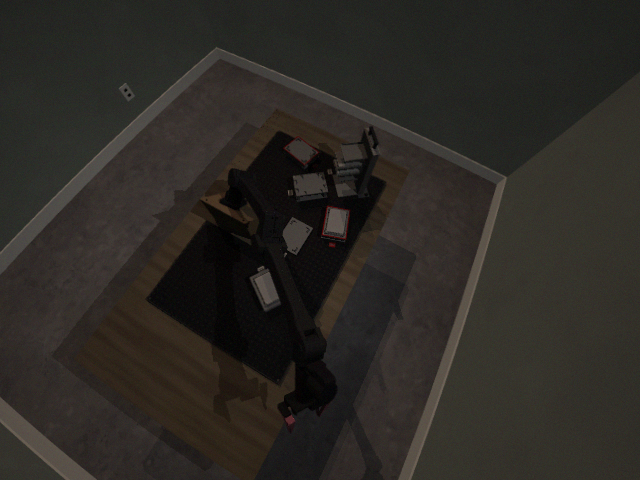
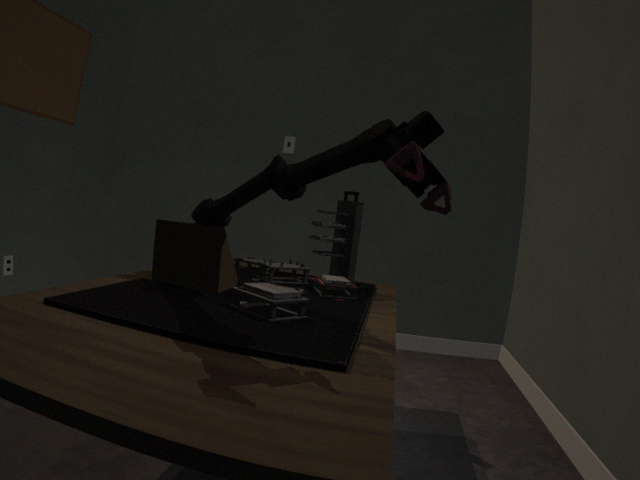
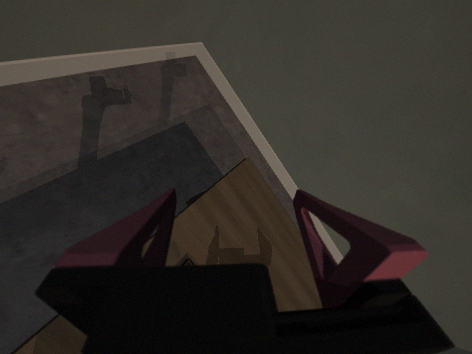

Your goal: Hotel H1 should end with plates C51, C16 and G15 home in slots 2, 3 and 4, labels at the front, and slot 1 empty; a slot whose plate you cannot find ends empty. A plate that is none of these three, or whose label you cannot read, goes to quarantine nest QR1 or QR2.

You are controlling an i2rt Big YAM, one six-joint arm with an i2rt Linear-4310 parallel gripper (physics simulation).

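Seen in the pictures: gripper, fingertip midpoint: (image 1: 304, 423) (image 2: 435, 196) (image 3: 237, 194); arm's base at its link origin: (image 1: 233, 203) (image 2: 191, 248).
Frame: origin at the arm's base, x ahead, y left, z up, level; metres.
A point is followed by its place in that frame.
My gripper (image 1: 306, 421) {y -0.616, x 0.642, z 0.207 m} (image 2: 427, 188) {y -0.616, x 0.642, z 0.207 m} (image 3: 237, 194) {y -0.616, x 0.642, z 0.207 m} is open and empty, high over the table's near edge, with its dark red fingers wide apart. The grey hotel (image 1: 369, 167) {y 0.361, x 0.519, z 0.134 m} (image 2: 351, 237) {y 0.365, x 0.507, z 0.082 m} stands upright at the far end. Its two middle levels look thicker than the top and bottom ones; I cannot tell whether they hold plates. A white plate (image 1: 266, 289) {y -0.291, x 0.316, z -0.042 m} (image 2: 271, 290) {y -0.316, x 0.331, z -0.042 m} sits on a grey stand nearer the gripper. Another white plate (image 1: 336, 221) {y 0.139, x 0.471, z -0.052 m} (image 2: 336, 279) {y 0.109, x 0.475, z -0.052 m} sits on a red-edged nest. A second red-edged nest (image 1: 300, 150) {y 0.461, x 0.130, z -0.066 m} lies at the far left and looks bare. Labels cannot be read.
A grey raised stand (image 1: 310, 184) {y 0.272, x 0.274, z -0.046 m} is beside the hotel. A flat light plate-like pad (image 1: 297, 236) {y 0.004, x 0.325, z -0.094 m} lies mid-mat, partly behind the arm. The wooden arm base (image 1: 227, 214) {y -0.088, x 0.047, z 0.084 m} (image 2: 188, 253) {y -0.086, x 0.024, z -0.008 m} stands at the left edge of the black mat (image 1: 191, 289) {y -0.425, x -0.007, z -0.106 m} (image 2: 129, 304) {y -0.444, x 0.013, z -0.106 m}. The light is dim.
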